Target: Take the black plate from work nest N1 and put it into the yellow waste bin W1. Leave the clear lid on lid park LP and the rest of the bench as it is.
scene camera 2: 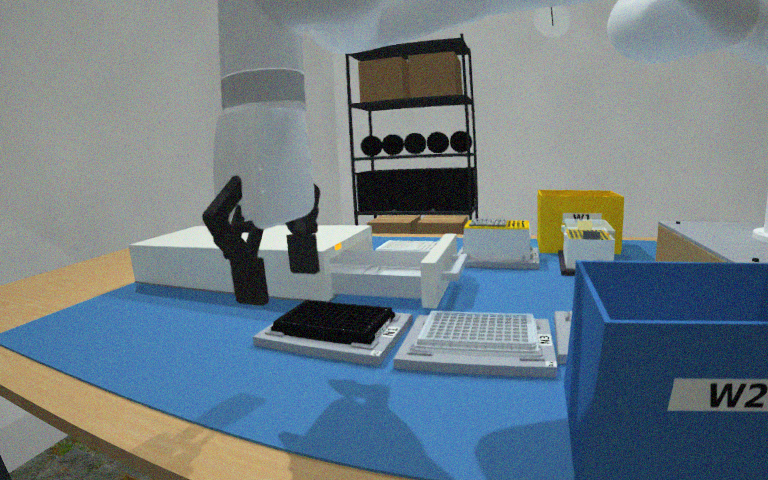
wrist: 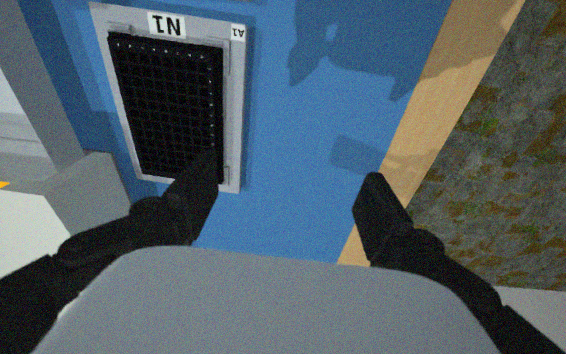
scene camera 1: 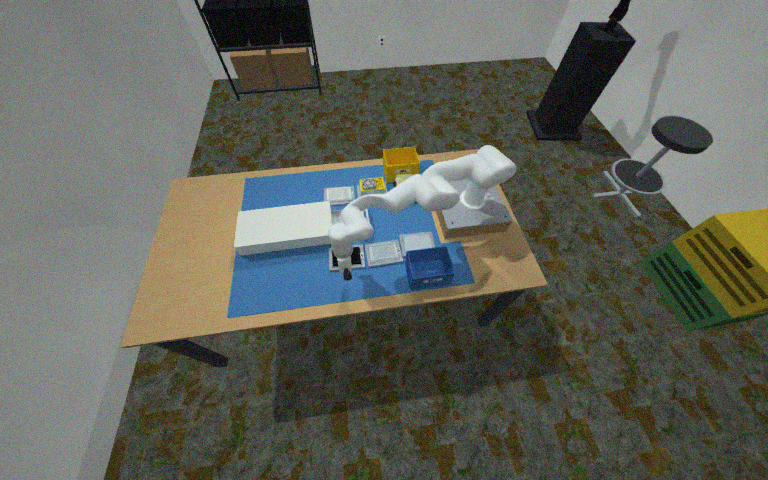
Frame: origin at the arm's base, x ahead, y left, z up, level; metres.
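Where they show: gripper, fingertip midpoint: (scene camera 2: pixel 281 286) (wrist: pixel 289 181) (scene camera 1: pixel 347 269); arm's base, link origin: (scene camera 1: pixel 472 200).
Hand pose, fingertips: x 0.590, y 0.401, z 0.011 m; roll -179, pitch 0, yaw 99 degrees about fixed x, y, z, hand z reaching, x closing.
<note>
Things, the pixels of their top centre, and the offset from my fingertips.
- black plate, top centre: (wrist: pixel 170 123) (scene camera 2: pixel 332 314) (scene camera 1: pixel 346 255) dz -0.071, dx +0.021, dy -0.105 m
- work nest N1, top centre: (wrist: pixel 175 120) (scene camera 2: pixel 333 322) (scene camera 1: pixel 346 256) dz -0.080, dx +0.021, dy -0.105 m
- yellow waste bin W1, top centre: (scene camera 2: pixel 578 193) (scene camera 1: pixel 401 156) dz +0.023, dx -0.237, dy -0.669 m
- Nest N3, top centre: (scene camera 2: pixel 479 334) (scene camera 1: pixel 383 252) dz -0.080, dx -0.151, dy -0.132 m
- pale plate, top centre: (scene camera 2: pixel 479 326) (scene camera 1: pixel 383 251) dz -0.071, dx -0.151, dy -0.132 m
- blue bin W2, top centre: (scene camera 2: pixel 706 286) (scene camera 1: pixel 430 261) dz +0.023, dx -0.350, dy -0.031 m
The black plate (scene camera 1: pixel 355 256) (scene camera 2: pixel 333 320) (wrist: pixel 167 102) sits flat in work nest N1 (scene camera 2: pixel 317 349) (wrist: pixel 235 100), a grey base on the blue mat. My gripper (scene camera 1: pixel 347 273) (scene camera 2: pixel 277 283) (wrist: pixel 289 181) is open and empty, above the mat and higher than the plate. In the wrist view the plate is off to the upper left of the finger gap, and the left finger covers its lower right corner. The yellow waste bin W1 (scene camera 1: pixel 390 172) (scene camera 2: pixel 550 209) stands at the back right. No LP label is legible, so I cannot tell which spot holds the clear lid.
A white box (scene camera 1: pixel 283 225) (scene camera 2: pixel 186 254) with its drawer (scene camera 2: pixel 433 277) pulled out stands behind N1. Nest N3 (scene camera 2: pixel 481 365) with a pale plate (scene camera 1: pixel 384 251) (scene camera 2: pixel 481 328) is right of N1. The blue bin W2 (scene camera 1: pixel 429 278) (scene camera 2: pixel 634 362) stands front right. Tip boxes (scene camera 2: pixel 496 246) (scene camera 2: pixel 589 249) stand near W1.
</note>
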